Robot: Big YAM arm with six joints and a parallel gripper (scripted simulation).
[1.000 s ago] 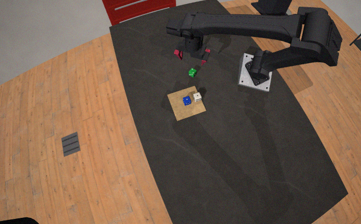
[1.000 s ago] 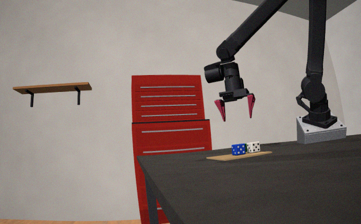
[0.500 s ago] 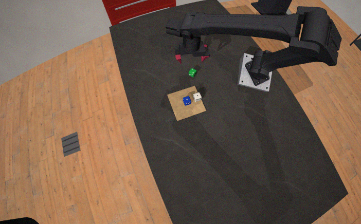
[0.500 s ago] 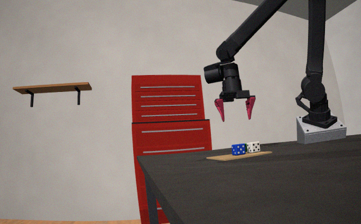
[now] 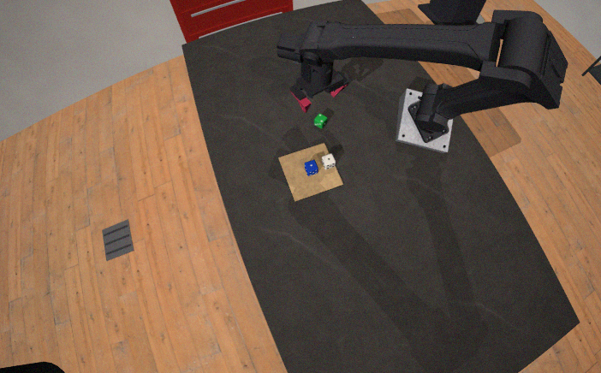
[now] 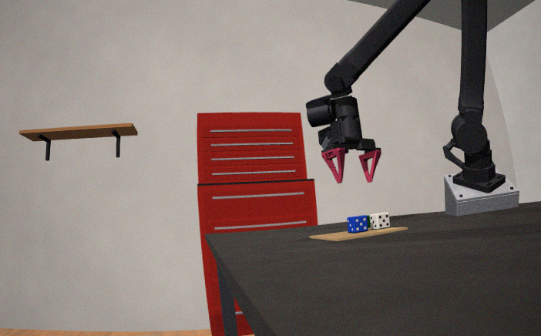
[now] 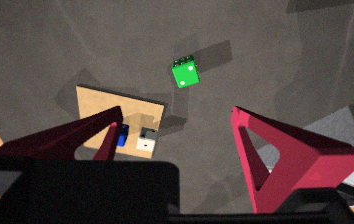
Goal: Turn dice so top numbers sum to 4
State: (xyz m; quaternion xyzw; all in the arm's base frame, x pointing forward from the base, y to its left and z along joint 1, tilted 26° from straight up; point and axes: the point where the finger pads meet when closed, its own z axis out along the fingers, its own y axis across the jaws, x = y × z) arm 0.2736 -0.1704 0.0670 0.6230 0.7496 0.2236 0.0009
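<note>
Right now the green die is 1 cm behind my hand and 10 cm below it. Also, from my hand: blue die (8 cm ahead, 13 cm to the left, 10 cm below); then white die (2 cm ahead, 13 cm to the left, 10 cm below); then tan mat (8 cm ahead, 13 cm to the left, 12 cm below).
</note>
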